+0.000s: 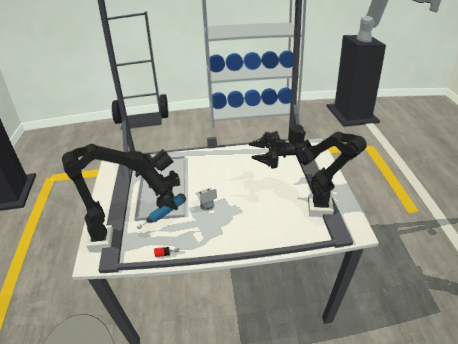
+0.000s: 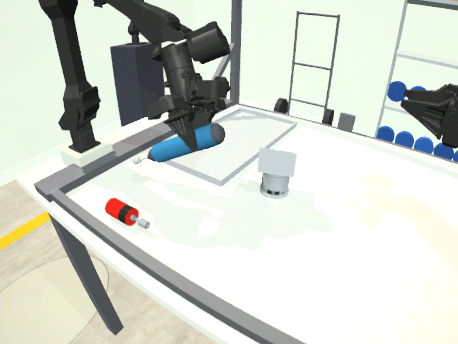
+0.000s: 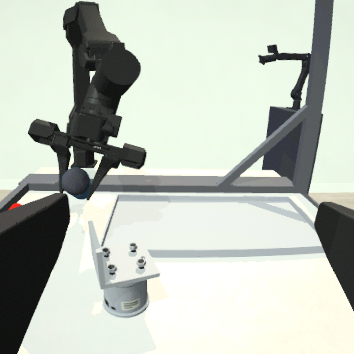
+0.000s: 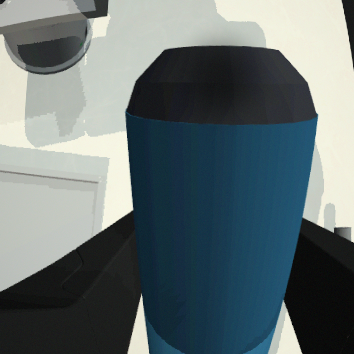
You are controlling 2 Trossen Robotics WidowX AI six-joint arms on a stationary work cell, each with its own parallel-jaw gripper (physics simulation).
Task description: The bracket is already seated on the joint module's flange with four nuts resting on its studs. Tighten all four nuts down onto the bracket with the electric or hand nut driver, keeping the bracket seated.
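Frame: origin at the left arm's base, x back, y left, z down, level; metres.
Where they show: left gripper, fingertip midpoint: (image 1: 250, 150) (image 2: 402, 97) (image 3: 197, 211); right gripper, fingertip midpoint: (image 1: 177, 207) (image 2: 201, 150) (image 3: 73, 196) (image 4: 207, 219); left arm's base at its link origin: (image 1: 321, 202); right arm's base at its link origin: (image 1: 98, 235) (image 2: 84, 145) (image 3: 84, 163).
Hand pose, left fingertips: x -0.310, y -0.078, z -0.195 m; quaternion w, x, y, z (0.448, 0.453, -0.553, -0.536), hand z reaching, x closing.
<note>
Each offset is from my left fingertips to the top centre of the thing.
My right gripper (image 1: 171, 204) (image 2: 194, 147) (image 3: 73, 196) (image 4: 207, 219) is shut on the blue electric nut driver (image 1: 161, 212) (image 2: 172, 146) (image 3: 76, 181) (image 4: 220, 200). The driver is tilted far over above the table, its socket end low and pointing away from the joint module {dx -0.178, dy +0.095, dz +0.161 m} (image 1: 207, 205) (image 2: 275, 185) (image 3: 125, 299) (image 4: 52, 55). The grey bracket (image 1: 207, 194) (image 2: 277, 161) (image 3: 122, 260) sits on the module. Several nuts {dx -0.172, dy +0.071, dz +0.160 m} (image 3: 141, 263) show on its plate; their tightness cannot be told. My left gripper (image 1: 253, 151) (image 2: 405, 98) (image 3: 197, 211) is open and empty, high and apart from the bracket.
The red hand nut driver {dx -0.289, dy +0.372, dz +0.201 m} (image 1: 161, 252) (image 2: 116, 209) (image 3: 15, 206) lies near the table's front edge. A shallow grey tray {dx -0.413, dy -0.012, dz +0.220 m} (image 1: 186, 187) (image 2: 198, 174) (image 3: 200, 253) lies beside the module, partly under the right arm. Dark frame rails (image 1: 225, 254) border the white table.
</note>
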